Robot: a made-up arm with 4 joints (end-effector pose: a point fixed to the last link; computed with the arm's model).
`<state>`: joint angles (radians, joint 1 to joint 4).
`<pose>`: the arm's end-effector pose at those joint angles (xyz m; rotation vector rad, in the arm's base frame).
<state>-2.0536 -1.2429 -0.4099 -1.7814</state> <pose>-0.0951 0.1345 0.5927 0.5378 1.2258 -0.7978</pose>
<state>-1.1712 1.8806 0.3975 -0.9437</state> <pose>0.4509 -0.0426 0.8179 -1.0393 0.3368 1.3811</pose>
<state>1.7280 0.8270 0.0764 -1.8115</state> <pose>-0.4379 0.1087 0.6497 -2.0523 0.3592 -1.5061</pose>
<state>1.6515 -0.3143 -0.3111 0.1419</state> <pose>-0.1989 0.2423 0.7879 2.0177 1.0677 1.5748</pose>
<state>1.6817 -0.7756 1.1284 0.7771</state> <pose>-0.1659 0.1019 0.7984 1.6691 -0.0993 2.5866</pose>
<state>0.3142 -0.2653 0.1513 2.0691</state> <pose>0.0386 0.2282 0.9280 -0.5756 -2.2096 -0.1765</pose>
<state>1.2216 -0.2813 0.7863 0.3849</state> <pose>-0.1703 0.1441 0.8816 -2.1709 -0.4347 -1.8349</pose>
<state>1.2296 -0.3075 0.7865 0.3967</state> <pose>-0.1666 0.1441 0.8801 -2.1811 -0.4242 -1.8556</pose>
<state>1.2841 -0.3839 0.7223 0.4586</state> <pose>-0.1587 0.1482 0.8726 -2.2134 -0.5087 -1.9344</pose>
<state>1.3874 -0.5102 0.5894 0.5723</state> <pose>-0.1444 0.1537 0.8608 -2.2783 -0.6900 -2.0427</pose>
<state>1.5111 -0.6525 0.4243 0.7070</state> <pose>-0.1257 0.1553 0.8501 2.1414 0.8215 1.9064</pose>
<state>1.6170 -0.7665 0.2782 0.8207</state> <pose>-0.1093 0.1526 0.8435 2.0576 0.9186 1.7690</pose>
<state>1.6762 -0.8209 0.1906 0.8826</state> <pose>-0.1013 0.1508 0.8404 2.0215 0.9804 1.6878</pose>
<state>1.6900 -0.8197 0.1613 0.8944</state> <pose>-0.1015 0.1529 0.8390 2.0080 1.0157 1.6648</pose>
